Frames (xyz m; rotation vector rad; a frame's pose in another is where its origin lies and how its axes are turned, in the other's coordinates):
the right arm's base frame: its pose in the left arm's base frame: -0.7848 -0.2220 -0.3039 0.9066 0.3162 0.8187
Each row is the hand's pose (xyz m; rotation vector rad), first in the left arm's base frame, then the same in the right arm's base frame.
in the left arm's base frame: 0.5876 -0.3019 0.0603 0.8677 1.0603 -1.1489
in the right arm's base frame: 0.8822 -0.4136 1.0359 0.6910 -0.1813 -1.8620
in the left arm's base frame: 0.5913 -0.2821 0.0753 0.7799 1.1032 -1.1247
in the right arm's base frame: 0.9006 -0.3966 1.0357 0.6251 -0.1036 -1.8907
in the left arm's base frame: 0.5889 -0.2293 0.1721 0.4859 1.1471 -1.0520
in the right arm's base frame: 0.9466 -0.2998 1.0620 0.3563 0.0715 -1.9637
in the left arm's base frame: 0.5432 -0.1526 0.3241 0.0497 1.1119 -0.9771
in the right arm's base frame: 0.9863 -0.1294 1.0832 -0.0840 0.2470 -2.0544
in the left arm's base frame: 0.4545 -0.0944 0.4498 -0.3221 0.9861 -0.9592
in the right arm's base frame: 0.9815 0.0348 1.0750 -0.5028 0.3048 -2.1287
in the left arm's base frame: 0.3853 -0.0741 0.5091 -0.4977 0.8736 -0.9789
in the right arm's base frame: 0.9558 0.1233 1.0598 -0.7268 0.2733 -2.1689
